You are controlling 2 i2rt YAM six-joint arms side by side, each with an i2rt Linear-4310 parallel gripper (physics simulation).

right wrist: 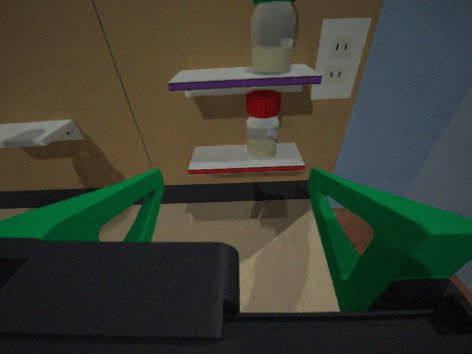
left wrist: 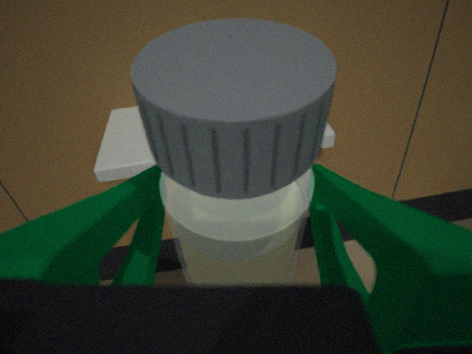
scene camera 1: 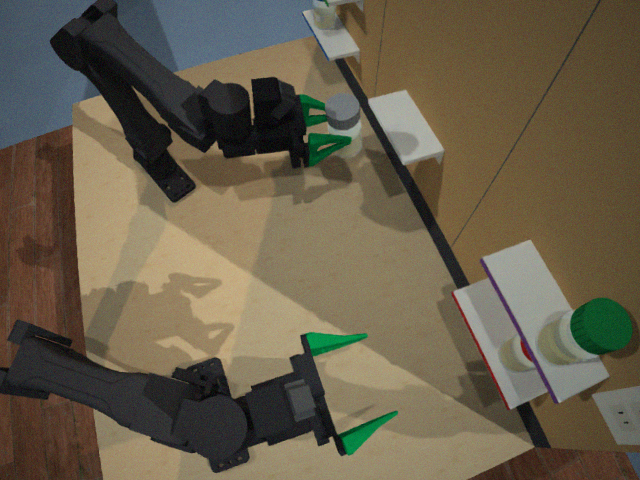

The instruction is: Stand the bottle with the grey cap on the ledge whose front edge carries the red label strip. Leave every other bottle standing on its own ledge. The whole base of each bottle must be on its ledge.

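Frame: origin at the left arm's base, x ahead, y left, z up, level; millimetres.
Where they show: left gripper, fingertip midpoint: [left wrist: 236, 178] [scene camera 1: 347, 126]; right gripper, fingertip midpoint: [right wrist: 235, 176] [scene camera 1: 381, 372]; left arm's base at its link origin: [scene camera 1: 164, 170].
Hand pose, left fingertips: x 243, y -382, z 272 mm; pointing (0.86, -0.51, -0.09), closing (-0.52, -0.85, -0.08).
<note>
Each offset is from my left fingertips to the centre of the thing. "*": to the spot under its first point.
The grey-capped bottle @[dz -1, dx -4, dy +2 mm] [scene camera 1: 343, 116] [left wrist: 235, 150] is upright, held between the fingers of my left gripper [scene camera 1: 338, 126] [left wrist: 236, 178], in front of the plain white ledge. The red-label ledge @[dz -118, dx -47, dy -408 mm] [scene camera 1: 478, 310] [right wrist: 220, 159] is low on the wall; the red-capped bottle @[dz -59, dx -54, dy -439 mm] [scene camera 1: 516, 353] [right wrist: 262, 127] stands on its right part in the right wrist view. Above it, the purple-label ledge @[dz +22, dx -47, dy -408 mm] [scene camera 1: 522, 279] [right wrist: 210, 77] bears the green-capped bottle @[dz +81, dx -69, dy -440 mm] [scene camera 1: 578, 330] [right wrist: 272, 37]. My right gripper [scene camera 1: 382, 374] [right wrist: 235, 176] is open and empty, over the table before these ledges.
The plain white ledge @[dz -48, dx +111, dy -40 mm] [scene camera 1: 403, 124] [left wrist: 125, 142] [right wrist: 35, 134] is on the wall between the other ledges. At the top of the scene view, a blue-label ledge @[dz -118, dx +269, dy +327 mm] [scene camera 1: 338, 43] bears a bottle @[dz -59, dx +276, dy +354 mm] [scene camera 1: 324, 16]. A wall outlet @[* dz +11, dx -70, dy -561 mm] [scene camera 1: 622, 415] [right wrist: 341, 60] is beside the purple-label ledge.
</note>
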